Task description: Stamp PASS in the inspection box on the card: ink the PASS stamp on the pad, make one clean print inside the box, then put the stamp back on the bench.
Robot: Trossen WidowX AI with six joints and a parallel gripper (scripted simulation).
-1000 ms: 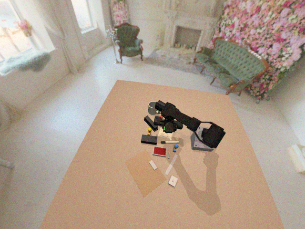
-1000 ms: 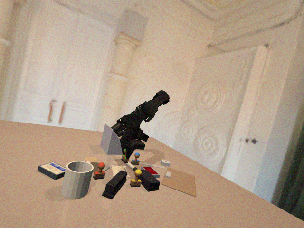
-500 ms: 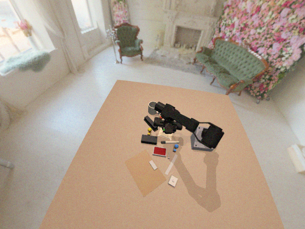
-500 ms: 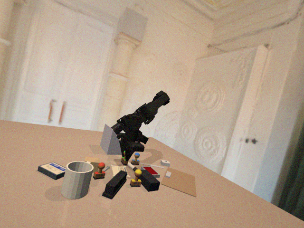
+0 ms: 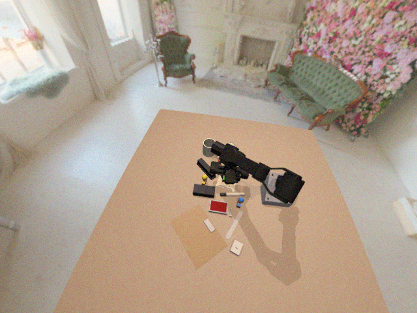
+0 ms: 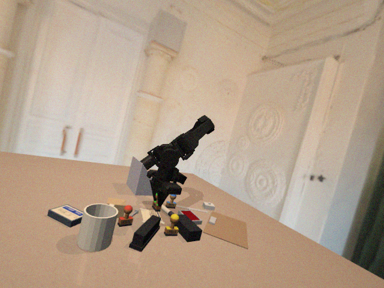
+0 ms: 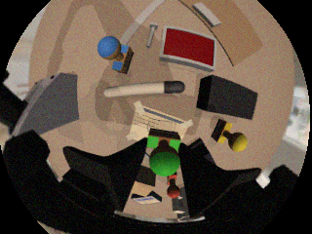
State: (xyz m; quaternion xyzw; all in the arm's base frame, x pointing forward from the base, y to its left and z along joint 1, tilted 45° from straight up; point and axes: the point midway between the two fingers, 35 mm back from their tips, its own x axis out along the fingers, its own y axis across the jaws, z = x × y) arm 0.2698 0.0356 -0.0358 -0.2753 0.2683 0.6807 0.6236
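Right now the cream card is 5 cm below my gripper tip, 1 cm to the right of it and 1 cm behind it. From my gripper tip the other things lie so: yellow-knobbed stamp: 11 cm ahead, 3 cm below, 2 cm to the left; green-knobbed stamp: right at my gripper tip; white marker: 6 cm to the left, 4 cm below, 3 cm behind.
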